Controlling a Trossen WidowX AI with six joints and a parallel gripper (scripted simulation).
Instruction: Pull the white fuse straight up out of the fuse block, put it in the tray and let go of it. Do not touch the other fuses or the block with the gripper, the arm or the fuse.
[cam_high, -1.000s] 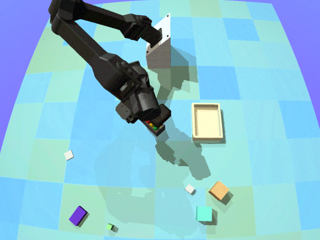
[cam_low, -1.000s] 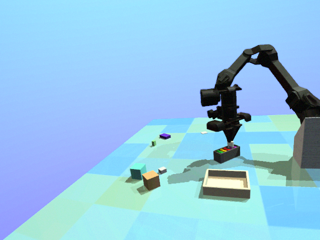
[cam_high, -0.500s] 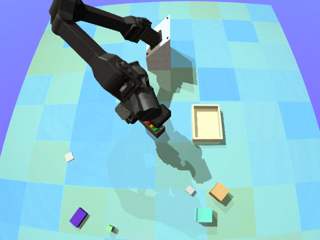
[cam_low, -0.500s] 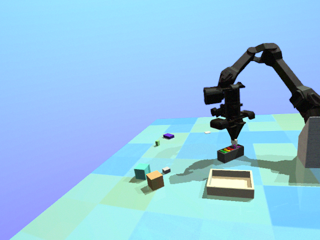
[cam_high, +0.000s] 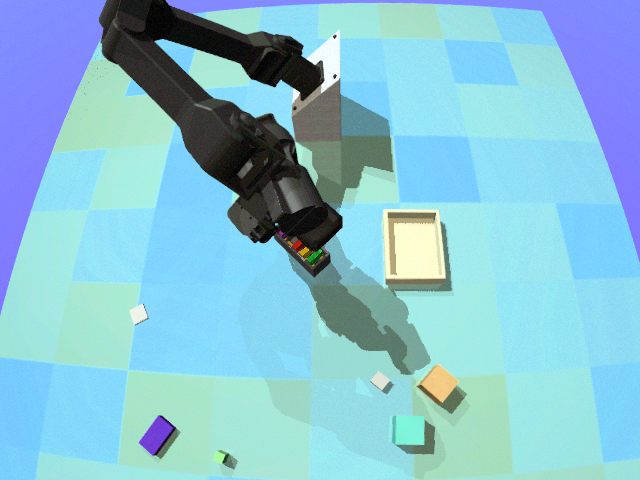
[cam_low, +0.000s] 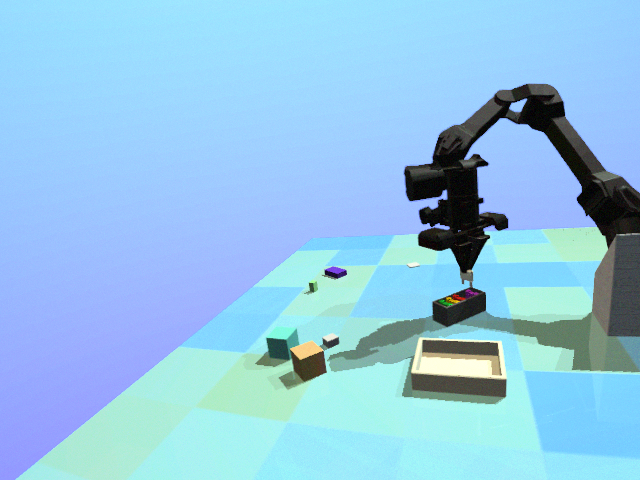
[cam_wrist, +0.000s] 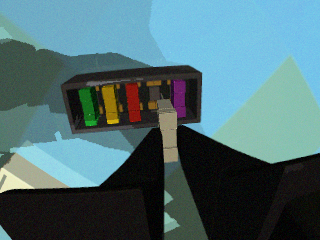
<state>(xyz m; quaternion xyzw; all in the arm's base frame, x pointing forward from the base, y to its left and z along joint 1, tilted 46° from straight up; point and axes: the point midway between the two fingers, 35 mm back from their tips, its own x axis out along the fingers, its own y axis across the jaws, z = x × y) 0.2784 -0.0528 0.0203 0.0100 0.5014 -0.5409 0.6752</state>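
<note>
The tray lies 210 mm to the left of my gripper tip, 80 mm below it and 30 mm ahead of it. From my gripper tip the other things lie so: white fuse (10 mm below).
</note>
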